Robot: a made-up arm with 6 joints.
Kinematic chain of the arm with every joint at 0, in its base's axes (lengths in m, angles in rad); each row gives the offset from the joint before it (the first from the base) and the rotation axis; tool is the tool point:
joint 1: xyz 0 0 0.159 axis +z
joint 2: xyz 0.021 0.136 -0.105 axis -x
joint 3: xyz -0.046 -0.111 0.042 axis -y
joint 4: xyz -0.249 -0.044 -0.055 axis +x
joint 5: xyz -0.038 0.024 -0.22 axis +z
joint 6: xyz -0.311 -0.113 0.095 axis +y
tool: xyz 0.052 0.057 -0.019
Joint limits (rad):
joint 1: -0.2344..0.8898
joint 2: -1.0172..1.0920
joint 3: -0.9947..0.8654
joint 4: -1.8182..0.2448
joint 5: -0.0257..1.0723
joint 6: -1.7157..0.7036
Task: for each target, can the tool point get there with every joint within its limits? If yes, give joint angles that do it. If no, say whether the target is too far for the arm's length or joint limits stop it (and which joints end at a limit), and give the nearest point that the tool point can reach.
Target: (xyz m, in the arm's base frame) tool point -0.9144 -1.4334 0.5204
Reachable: no: too far | nearest point -0.3736 -0.5025 0.2845 | short by 1.102 m
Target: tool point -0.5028 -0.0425 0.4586
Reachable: yes | joints 0.1835 0.6134 -0.5425 -0.6393 0.3566 -1.3796
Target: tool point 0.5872 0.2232 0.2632
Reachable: no: joint limits stop it (at a limit: joint 1, joint 3, joint 4, joint 5, joint 6) | nearest point 0.2589 -0.2538 0.2841 | short by 0.579 m
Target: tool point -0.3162 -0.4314 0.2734
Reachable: yes | joints 0.7409 0.4578 -0.4549 0.0683 0.5902 -0.6253
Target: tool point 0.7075 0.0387 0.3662
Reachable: no: joint limits stop it (at a limit: joint 1, joint 3, joint 4, joint 5, joint 6) | nearest point 0.2576 -0.2527 0.2878 | short by 0.542 m
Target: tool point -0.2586 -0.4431 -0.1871
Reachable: yes | joints 0.8015 -0.7598 -0.1598 -0.1755 0.6697 -0.9812
